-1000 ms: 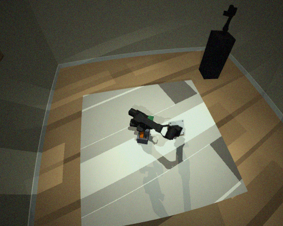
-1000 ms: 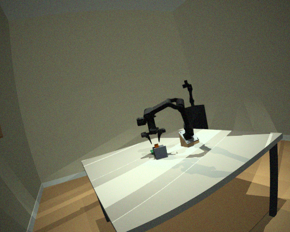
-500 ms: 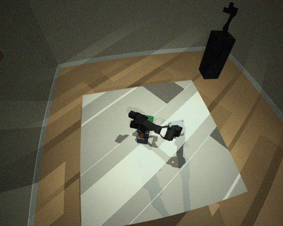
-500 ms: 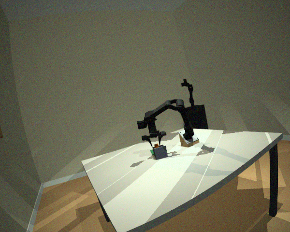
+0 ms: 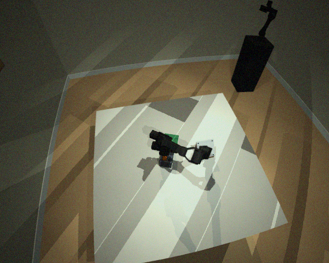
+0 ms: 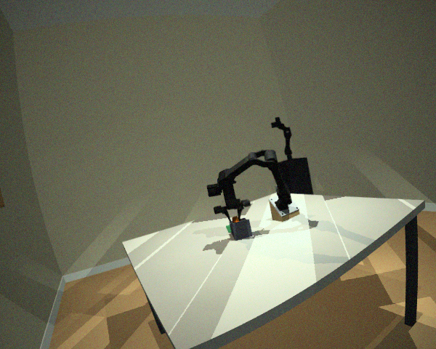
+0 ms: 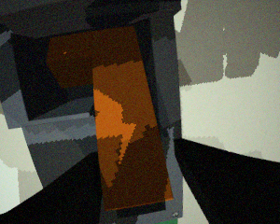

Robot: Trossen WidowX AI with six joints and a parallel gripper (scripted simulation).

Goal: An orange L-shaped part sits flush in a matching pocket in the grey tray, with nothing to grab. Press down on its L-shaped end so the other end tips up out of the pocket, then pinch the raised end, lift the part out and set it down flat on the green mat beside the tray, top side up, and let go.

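Right now the green mat is 14 cm to the right of my gripper tip, 8 cm below it and 6 cm behind it. From my gripper tip the other things lie so: orange l-shaped part: 4 cm to the left, 3 cm below, 1 cm behind.
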